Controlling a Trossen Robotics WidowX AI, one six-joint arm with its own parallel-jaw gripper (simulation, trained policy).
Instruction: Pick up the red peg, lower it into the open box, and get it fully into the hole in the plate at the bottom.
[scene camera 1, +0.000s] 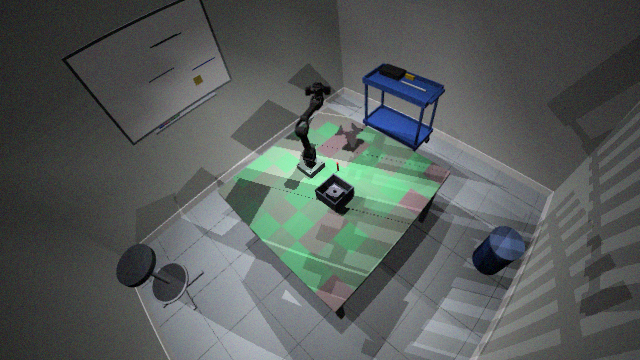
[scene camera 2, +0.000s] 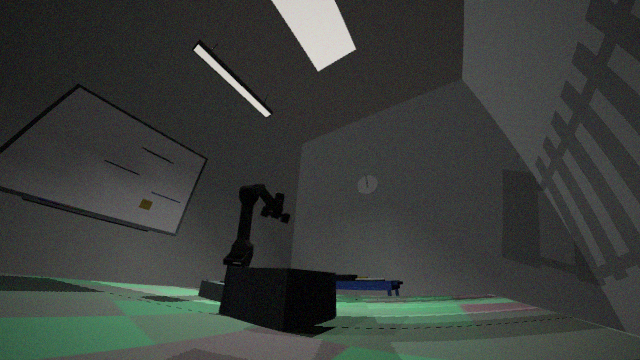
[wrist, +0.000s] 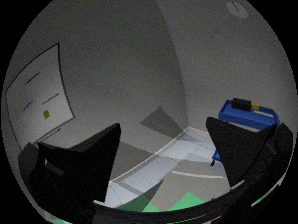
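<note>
I can see my gripper (wrist: 165, 124). There is a dark box (scene camera 1: 348, 189), (scene camera 2: 280, 299) that I see as well, though the dark box is out of frame in the wrist view.
</note>
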